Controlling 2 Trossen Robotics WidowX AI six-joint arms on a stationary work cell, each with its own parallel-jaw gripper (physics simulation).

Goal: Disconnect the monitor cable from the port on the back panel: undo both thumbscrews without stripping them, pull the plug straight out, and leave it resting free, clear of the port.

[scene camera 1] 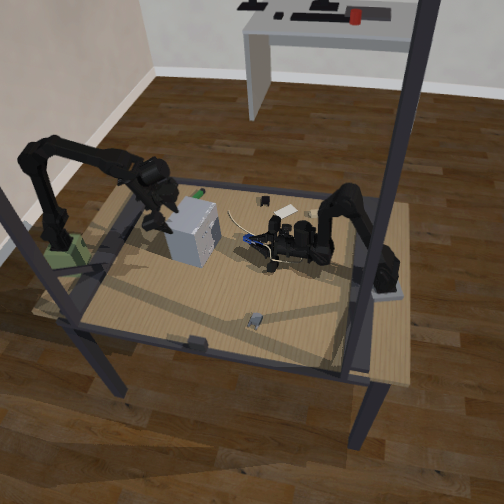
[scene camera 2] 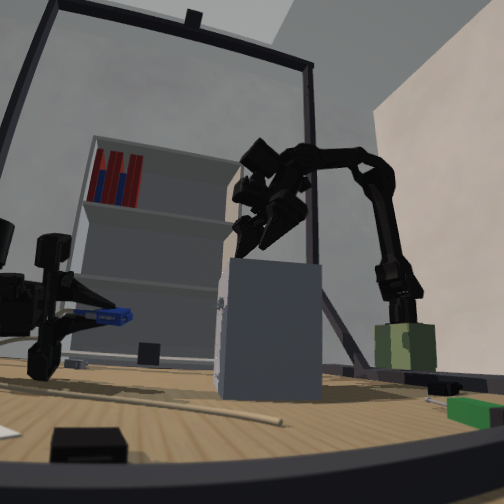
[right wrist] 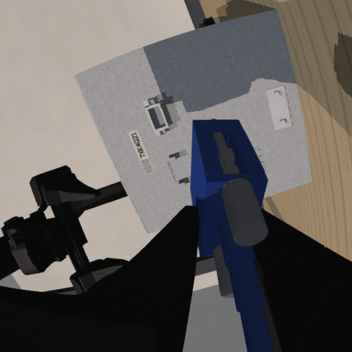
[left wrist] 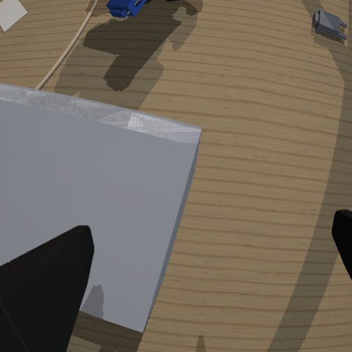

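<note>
The blue monitor plug [scene camera 1: 247, 238] [scene camera 2: 120, 316] [left wrist: 125, 6] [right wrist: 200, 160] is off the back panel [right wrist: 215, 60] of the grey box [scene camera 1: 185, 240] [scene camera 2: 275, 330] [left wrist: 100, 190], with a gap between them. My right gripper [scene camera 1: 256, 241] [scene camera 2: 107, 316] [right wrist: 220, 218] is shut on the plug and holds it above the table, its front facing the panel. Two grey thumbscrews show on the plug in the right wrist view. A framed port [right wrist: 156, 117] on the panel is empty; a second connector [right wrist: 179, 167] is partly hidden behind the plug. My left gripper [scene camera 2: 250, 251] [left wrist: 217, 232] is open and empty above the box top.
The beige cable [scene camera 2: 200, 409] [left wrist: 65, 62] trails on the table. A grey connector [scene camera 1: 255, 320] [scene camera 2: 76, 364] [left wrist: 328, 22] lies near the front in scene camera 1. A green-handled screwdriver [scene camera 1: 199, 193] [scene camera 2: 472, 412], a black block [scene camera 1: 265, 201] [scene camera 2: 89, 445] and a white card [scene camera 1: 286, 211] lie toward the back.
</note>
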